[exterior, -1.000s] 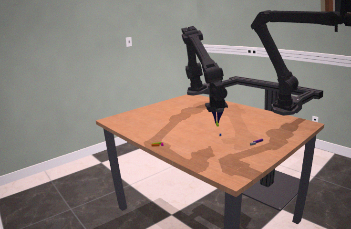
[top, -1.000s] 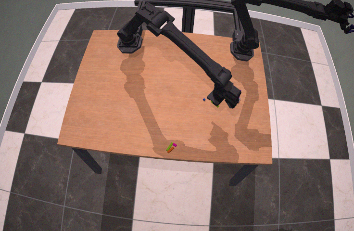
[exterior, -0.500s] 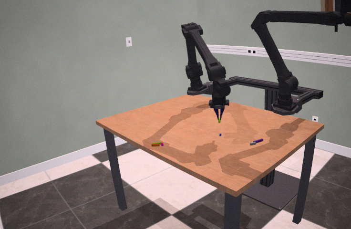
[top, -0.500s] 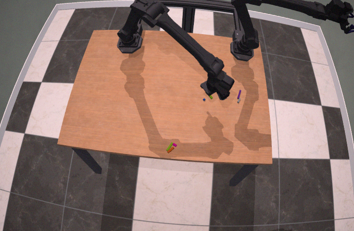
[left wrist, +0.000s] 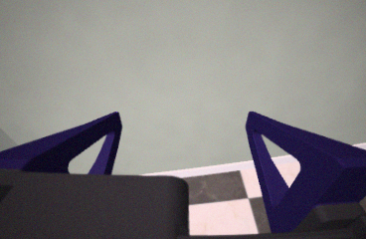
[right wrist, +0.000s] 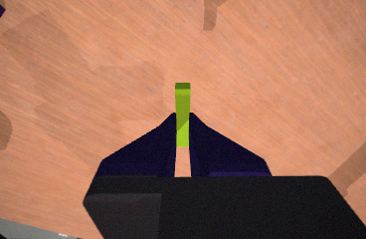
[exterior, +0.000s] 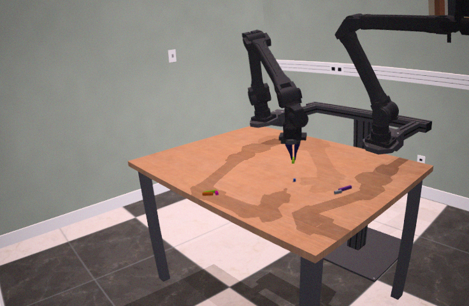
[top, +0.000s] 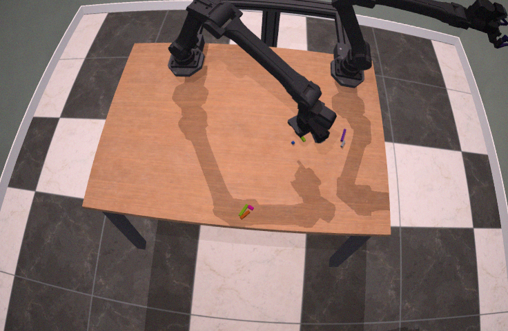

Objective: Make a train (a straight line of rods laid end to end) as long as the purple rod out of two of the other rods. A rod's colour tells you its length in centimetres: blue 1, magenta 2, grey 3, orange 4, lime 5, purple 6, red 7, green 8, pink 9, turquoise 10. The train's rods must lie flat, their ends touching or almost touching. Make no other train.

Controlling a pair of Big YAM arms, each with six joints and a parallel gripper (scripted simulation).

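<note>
Right now my right hand is 110 mm above the blue rod, 20 mm to the left of it and 20 mm past it. The rest, counted from my right hand: purple rod: 190 mm to the left, 110 mm below, 80 mm behind; then grey rod: 190 mm to the left, 110 mm below, 40 mm behind; then magenta rod: 250 mm ahead, 170 mm to the right, 110 mm below.
</note>
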